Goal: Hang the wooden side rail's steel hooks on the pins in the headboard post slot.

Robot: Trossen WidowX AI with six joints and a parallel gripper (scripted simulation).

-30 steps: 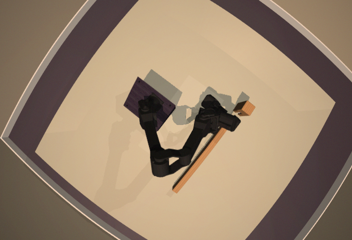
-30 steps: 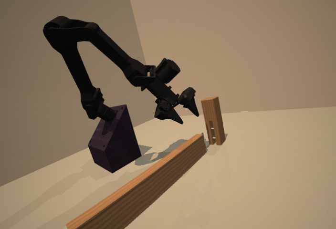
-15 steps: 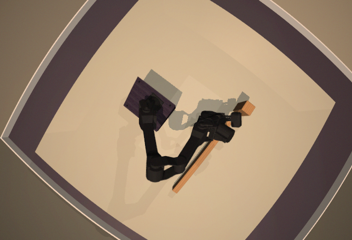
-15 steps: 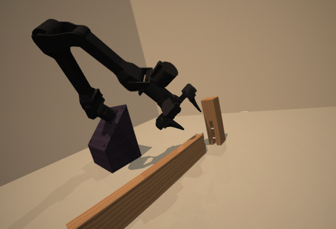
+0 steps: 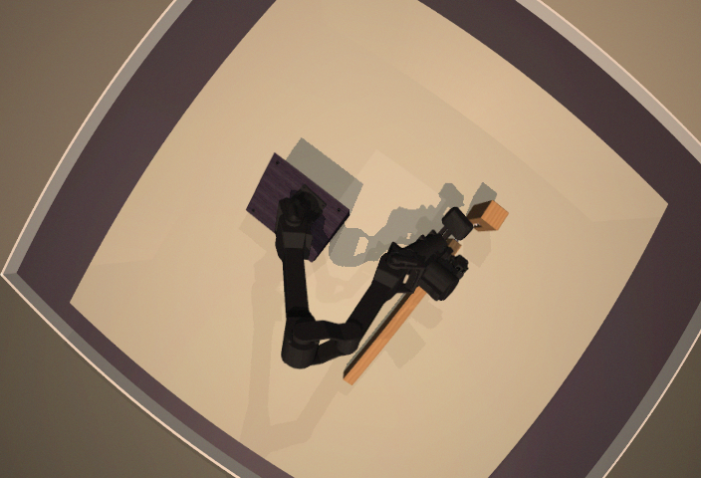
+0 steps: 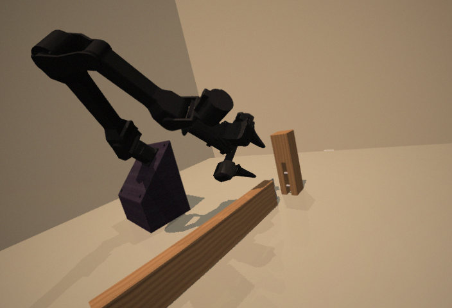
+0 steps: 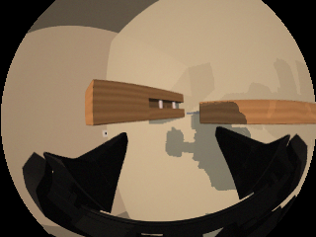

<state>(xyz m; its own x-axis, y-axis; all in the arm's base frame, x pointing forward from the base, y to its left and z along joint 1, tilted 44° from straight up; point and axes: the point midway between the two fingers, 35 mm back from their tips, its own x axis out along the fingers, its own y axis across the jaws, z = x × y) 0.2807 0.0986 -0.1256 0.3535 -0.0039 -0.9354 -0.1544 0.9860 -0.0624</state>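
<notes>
Now: the headboard post 3 cm ahead of my gripper tip, 8 cm to the left of it and 4 cm below it.
</notes>
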